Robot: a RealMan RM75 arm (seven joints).
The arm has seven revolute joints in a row. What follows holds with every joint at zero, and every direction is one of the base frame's.
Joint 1 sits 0.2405 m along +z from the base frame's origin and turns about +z.
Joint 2 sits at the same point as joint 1 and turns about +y.
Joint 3 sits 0.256 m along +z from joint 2 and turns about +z.
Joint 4 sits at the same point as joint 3 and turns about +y.
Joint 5 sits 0.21 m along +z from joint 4 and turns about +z.
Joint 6 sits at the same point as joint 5 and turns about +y.
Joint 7 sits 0.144 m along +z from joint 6 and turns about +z.
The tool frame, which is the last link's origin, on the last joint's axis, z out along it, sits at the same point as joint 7; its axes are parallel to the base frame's.
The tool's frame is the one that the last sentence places.
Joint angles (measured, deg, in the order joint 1, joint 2, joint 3, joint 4, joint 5, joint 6, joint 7), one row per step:
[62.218 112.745 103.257 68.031 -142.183 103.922 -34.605]
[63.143 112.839 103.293 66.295 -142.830 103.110 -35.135]
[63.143 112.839 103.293 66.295 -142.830 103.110 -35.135]
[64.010 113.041 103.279 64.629 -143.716 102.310 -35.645]
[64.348 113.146 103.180 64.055 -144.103 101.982 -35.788]
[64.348 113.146 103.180 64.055 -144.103 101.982 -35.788]
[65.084 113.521 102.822 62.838 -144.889 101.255 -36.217]
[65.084 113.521 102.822 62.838 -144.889 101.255 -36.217]
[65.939 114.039 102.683 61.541 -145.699 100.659 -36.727]
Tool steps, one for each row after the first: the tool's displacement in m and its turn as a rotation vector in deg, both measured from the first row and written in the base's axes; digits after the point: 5 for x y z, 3 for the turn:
[-0.00059 0.00333 -0.00266 0.010 -0.479 0.152]
[-0.00059 0.00333 -0.00266 0.010 -0.479 0.152]
[-0.00069 0.00634 -0.00576 0.062 -1.157 0.314]
[-0.00091 0.00735 -0.00719 0.109 -1.496 0.444]
[-0.00091 0.00735 -0.00719 0.109 -1.496 0.444]
[-0.00178 0.00878 -0.01155 -0.044 -2.257 0.943]
[-0.00178 0.00878 -0.01155 -0.044 -2.257 0.943]
[-0.00330 0.00970 -0.01644 -0.396 -2.915 1.434]

